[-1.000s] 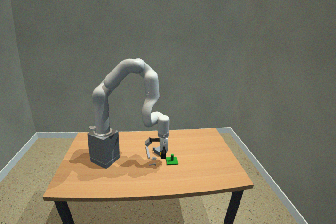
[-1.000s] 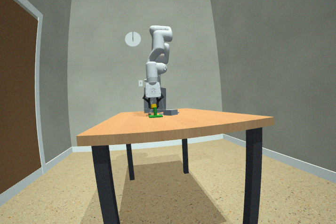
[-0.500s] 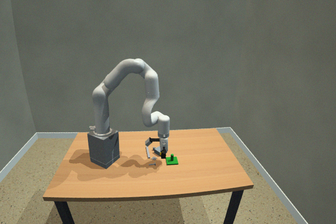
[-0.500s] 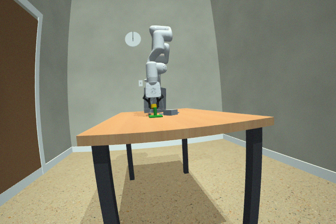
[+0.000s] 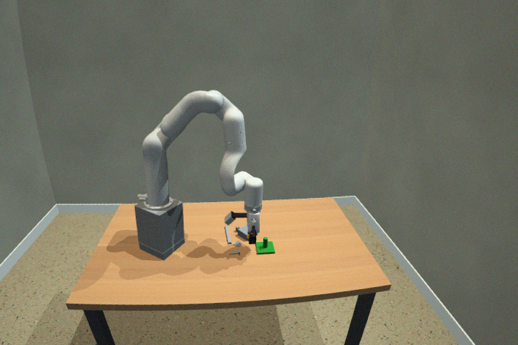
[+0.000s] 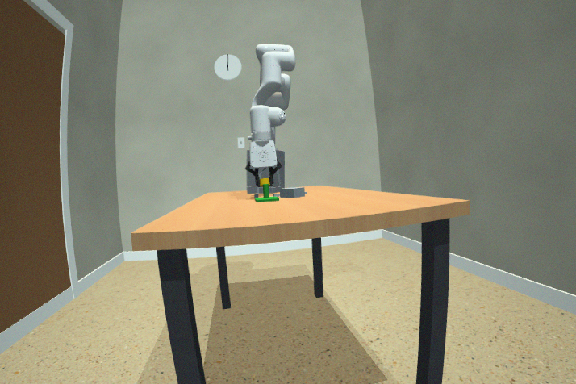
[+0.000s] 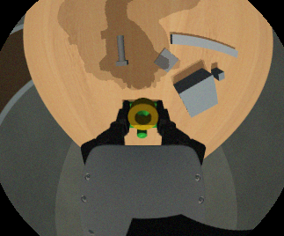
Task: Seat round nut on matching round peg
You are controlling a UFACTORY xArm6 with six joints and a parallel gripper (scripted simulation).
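The bolt-like piece lies 70 mm behind my hand, 60 mm below it and 30 mm to the right of it. Also, from my hand: grey block (110 mm to the left, 50 mm below, 10 mm behind); small square piece (70 mm below, 60 mm behind, 40 mm to the left); long bar (120 mm to the left, 100 mm behind, 60 mm below).
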